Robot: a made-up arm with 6 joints. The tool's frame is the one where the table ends. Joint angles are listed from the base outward.
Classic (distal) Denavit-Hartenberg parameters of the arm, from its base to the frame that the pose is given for. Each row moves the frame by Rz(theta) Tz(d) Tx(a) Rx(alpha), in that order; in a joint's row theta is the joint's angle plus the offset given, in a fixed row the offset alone. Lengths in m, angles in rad.
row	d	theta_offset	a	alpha
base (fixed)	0	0.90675	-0.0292	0
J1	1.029	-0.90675	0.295	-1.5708
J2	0	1.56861	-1.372	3.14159
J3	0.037	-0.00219	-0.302	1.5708
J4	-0.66	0	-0.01	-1.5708
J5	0.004	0	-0.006	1.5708
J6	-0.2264	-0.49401	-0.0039	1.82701
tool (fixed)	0.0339	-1.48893	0	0
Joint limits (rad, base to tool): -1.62..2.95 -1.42..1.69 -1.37..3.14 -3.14..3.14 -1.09..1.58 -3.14..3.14
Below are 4 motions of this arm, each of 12 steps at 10 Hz.
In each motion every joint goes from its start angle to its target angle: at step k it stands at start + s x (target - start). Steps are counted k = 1, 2, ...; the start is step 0. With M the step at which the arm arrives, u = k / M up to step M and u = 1 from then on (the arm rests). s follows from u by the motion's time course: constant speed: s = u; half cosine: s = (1 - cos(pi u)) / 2; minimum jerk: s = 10 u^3 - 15 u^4 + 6 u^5.
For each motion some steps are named. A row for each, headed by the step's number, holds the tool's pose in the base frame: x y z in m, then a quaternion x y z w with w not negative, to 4 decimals.
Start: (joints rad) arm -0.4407 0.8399 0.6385 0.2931 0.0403 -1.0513
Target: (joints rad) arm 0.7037 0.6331 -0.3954 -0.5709 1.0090 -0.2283
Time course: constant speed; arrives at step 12
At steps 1, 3, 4, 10, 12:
1: 2.0963 -0.8100 2.0918 -0.1110 0.2270 -0.1222 0.9598
3: 2.1842 -0.3951 2.0317 -0.1294 0.2030 -0.0346 0.9700
4: 2.1924 -0.1885 2.0007 -0.1382 0.1920 0.0011 0.9716
10: 1.8013 0.8754 1.8066 -0.2299 0.1529 0.1144 0.9543
12: 1.5430 1.1135 1.7452 -0.2888 0.1444 0.1224 0.9385

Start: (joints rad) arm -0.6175 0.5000 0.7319 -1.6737 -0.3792 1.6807
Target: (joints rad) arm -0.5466 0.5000 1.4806 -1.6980 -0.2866 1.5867
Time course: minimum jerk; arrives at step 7
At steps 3, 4, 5, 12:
3: 1.3023 -0.8476 2.9429 -0.5462 -0.0289 -0.2627 0.7949
4: 1.1887 -0.7466 3.0502 -0.5484 -0.1128 -0.3021 0.7715
5: 1.0776 -0.6572 3.1165 -0.5450 -0.1847 -0.3315 0.7476
12: 0.9997 -0.5984 3.1466 -0.5402 -0.2315 -0.3485 0.7302

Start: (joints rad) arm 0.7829 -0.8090 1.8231 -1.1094 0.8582 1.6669
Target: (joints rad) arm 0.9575 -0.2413 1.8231 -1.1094 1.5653 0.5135
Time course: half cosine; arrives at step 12
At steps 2, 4, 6, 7, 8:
2: -0.9807 -1.2794 2.1008 0.4865 -0.3907 -0.4608 0.6312
4: -0.8366 -1.2224 2.2605 0.5483 -0.3927 -0.3909 0.6263
6: -0.6333 -1.1075 2.4514 0.6327 -0.3813 -0.3112 0.5979
7: -0.5279 -1.0318 2.5369 0.6747 -0.3711 -0.2786 0.5740
8: -0.4311 -0.9519 2.6079 0.7118 -0.3603 -0.2541 0.5468

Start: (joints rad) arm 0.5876 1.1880 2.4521 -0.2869 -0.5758 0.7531
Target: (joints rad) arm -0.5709 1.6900 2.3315 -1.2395 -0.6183 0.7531
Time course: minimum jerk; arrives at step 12
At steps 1, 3, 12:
1: 1.3395 0.8985 2.4184 -0.5822 -0.3656 -0.0451 0.7248
3: 1.4955 0.7793 2.3503 -0.5904 -0.3322 -0.0322 0.7349
12: 1.8550 -1.1182 1.6099 -0.4140 -0.0327 -0.0680 0.9072

